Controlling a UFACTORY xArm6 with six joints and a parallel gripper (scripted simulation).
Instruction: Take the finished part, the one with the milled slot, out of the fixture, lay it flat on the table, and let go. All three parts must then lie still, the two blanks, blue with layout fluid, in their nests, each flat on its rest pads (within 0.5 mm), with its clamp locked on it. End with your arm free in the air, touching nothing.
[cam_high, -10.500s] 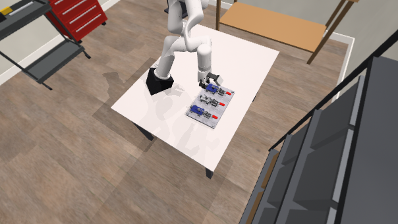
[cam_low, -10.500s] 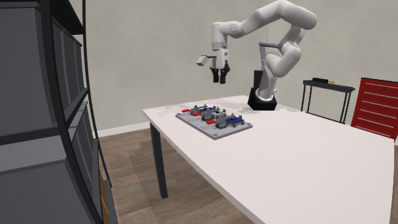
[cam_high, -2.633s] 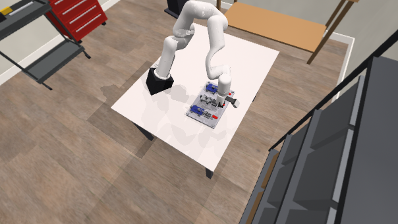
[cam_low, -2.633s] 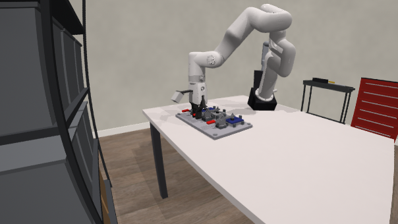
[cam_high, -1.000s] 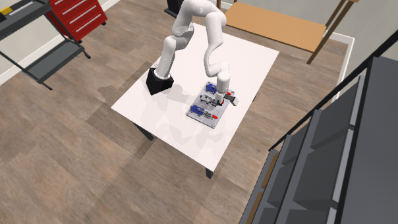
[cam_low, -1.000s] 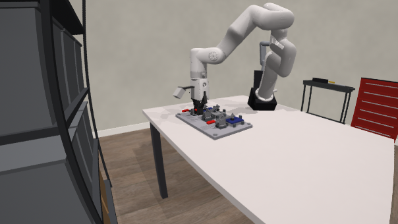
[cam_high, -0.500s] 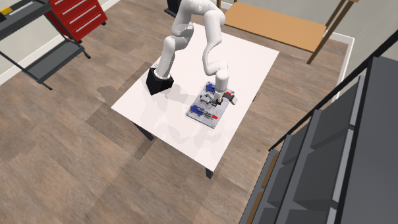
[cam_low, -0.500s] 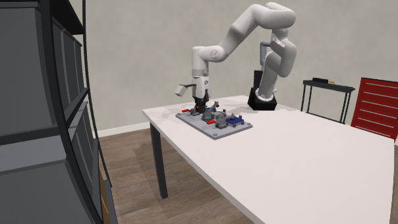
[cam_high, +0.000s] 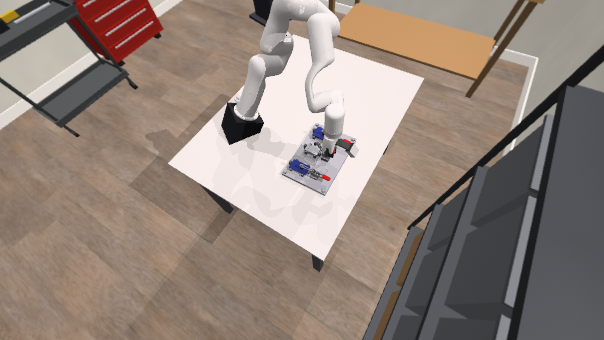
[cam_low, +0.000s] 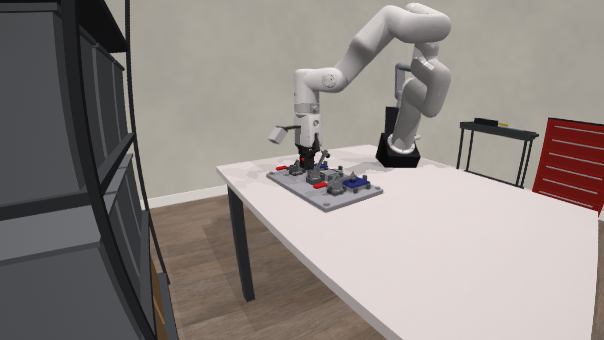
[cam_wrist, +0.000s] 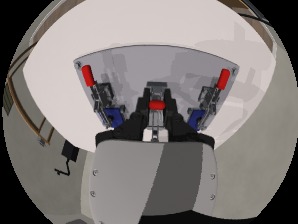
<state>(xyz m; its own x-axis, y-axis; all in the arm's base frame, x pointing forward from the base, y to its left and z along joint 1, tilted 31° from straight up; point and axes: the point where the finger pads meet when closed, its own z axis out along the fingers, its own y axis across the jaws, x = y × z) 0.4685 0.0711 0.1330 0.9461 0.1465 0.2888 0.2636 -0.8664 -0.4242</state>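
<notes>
The grey finished part lies 10 cm behind my hand, 6 cm below it and 3 cm to the right of it. From my hand the other things lie so: blue blank (13 cm behind, 8 cm to the left, 6 cm below); grey fixture plate (8 cm below, 6 cm behind, 2 cm to the right).
</notes>
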